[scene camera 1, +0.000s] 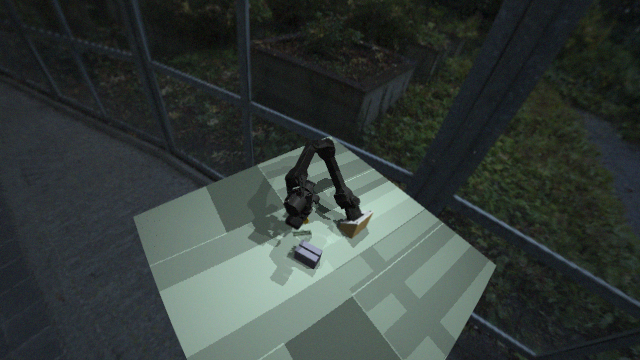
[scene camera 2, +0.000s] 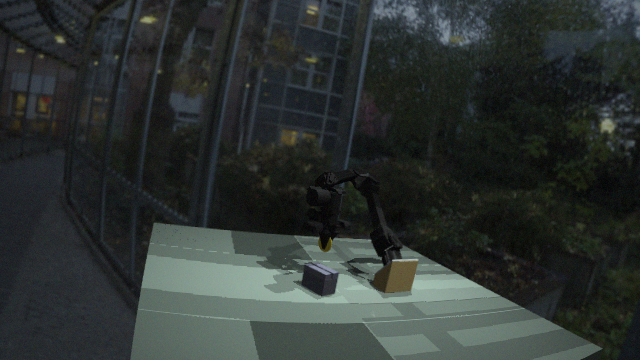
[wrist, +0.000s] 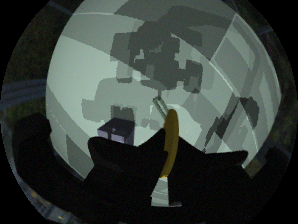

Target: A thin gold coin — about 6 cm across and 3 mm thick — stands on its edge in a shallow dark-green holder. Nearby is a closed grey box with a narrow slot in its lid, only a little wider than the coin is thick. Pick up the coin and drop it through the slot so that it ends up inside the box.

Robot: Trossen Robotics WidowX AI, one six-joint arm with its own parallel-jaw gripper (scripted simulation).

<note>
The gripper (scene camera 2: 324, 248) holds a coin (wrist: 171, 125).
The gripper also shows in the wrist view (wrist: 164, 132).
</note>
